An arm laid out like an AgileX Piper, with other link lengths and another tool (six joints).
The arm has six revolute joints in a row. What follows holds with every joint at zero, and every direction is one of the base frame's.
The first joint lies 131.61 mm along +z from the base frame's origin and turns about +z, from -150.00 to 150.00 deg.
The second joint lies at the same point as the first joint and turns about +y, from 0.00 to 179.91 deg.
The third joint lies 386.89 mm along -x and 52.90 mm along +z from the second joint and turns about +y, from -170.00 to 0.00 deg.
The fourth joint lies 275.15 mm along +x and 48.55 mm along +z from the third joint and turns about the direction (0.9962, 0, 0.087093), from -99.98 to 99.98 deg.
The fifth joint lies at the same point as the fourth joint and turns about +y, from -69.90 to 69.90 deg.
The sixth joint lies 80.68 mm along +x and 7.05 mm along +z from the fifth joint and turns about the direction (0.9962, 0, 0.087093), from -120.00 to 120.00 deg.
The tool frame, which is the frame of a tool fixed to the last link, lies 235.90 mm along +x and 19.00 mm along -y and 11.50 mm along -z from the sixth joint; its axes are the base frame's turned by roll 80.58, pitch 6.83 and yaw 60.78 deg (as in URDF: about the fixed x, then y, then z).
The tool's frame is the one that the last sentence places.
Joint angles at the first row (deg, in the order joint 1, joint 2, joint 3, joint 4, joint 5, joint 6):
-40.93, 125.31, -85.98, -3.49, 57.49, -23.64
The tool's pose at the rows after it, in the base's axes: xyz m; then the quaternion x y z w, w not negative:
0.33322, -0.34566, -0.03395, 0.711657, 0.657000, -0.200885, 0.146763
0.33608, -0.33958, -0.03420, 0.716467, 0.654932, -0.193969, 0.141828
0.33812, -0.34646, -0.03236, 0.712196, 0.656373, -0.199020, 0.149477
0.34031, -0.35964, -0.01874, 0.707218, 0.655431, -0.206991, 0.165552
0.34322, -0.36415, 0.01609, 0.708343, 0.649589, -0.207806, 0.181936
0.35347, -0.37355, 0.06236, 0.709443, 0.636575, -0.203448, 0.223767
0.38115, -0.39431, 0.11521, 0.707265, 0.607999, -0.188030, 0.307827
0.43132, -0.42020, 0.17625, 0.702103, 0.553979, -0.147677, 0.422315
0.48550, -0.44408, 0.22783, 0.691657, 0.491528, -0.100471, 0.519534
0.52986, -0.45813, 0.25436, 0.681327, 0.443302, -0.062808, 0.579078
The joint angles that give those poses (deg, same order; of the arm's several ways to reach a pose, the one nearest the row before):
-40.93, 125.59, -86.24, -2.60, 57.98, -23.64
-40.82, 125.65, -86.42, -1.45, 58.46, -23.66
-40.75, 125.76, -87.05, -2.37, 58.27, -23.60
-40.93, 124.92, -88.40, -3.80, 58.80, -23.56
-40.93, 121.95, -90.35, -4.02, 61.76, -23.44
-40.93, 117.67, -92.18, -4.06, 62.82, -23.44
-40.93, 112.85, -93.10, -3.72, 58.24, -23.44
-40.93, 108.73, -93.21, -1.10, 47.44, -23.44
-40.59, 107.68, -93.46, 2.53, 34.83, -23.44
-39.60, 108.97, -93.46, 5.70, 24.12, -23.44

